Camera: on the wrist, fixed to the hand. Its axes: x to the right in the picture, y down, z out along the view.
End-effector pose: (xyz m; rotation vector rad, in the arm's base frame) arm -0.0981 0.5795 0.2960 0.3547 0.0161 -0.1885
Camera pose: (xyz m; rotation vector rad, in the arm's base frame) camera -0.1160 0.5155 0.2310 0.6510 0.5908 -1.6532
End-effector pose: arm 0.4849 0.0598 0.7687 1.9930 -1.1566 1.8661
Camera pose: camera 0.5089 0.1420 0.8049 1.6254 0.7291 1.3234
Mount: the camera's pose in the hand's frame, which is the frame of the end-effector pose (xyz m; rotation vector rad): -0.0029 -0.0846 -0.0384 0.3383 0.3236 -1.5238
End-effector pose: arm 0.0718 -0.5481 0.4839 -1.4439 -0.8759 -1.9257
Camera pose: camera -0.0150 -0.5253 0.4596 0.0154 1.9000 2.0756
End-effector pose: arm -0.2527 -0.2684 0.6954 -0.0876 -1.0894 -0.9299
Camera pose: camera -0.2832 -0.3389 0.6431 1.2905 -0.8741 -1.9588
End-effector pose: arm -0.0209 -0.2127 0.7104 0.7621 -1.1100 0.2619
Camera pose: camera 0.0513 -0.2477 0.6635 1.5852 0.0300 -0.7189
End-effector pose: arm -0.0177 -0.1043 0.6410 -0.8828 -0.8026 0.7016
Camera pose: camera 0.0294 -0.1604 0.6982 0.0804 -0.7850 -0.6333
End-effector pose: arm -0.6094 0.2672 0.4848 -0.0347 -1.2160 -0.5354
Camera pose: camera -0.6109 0.1824 0.4467 1.3022 -0.8074 -1.5440
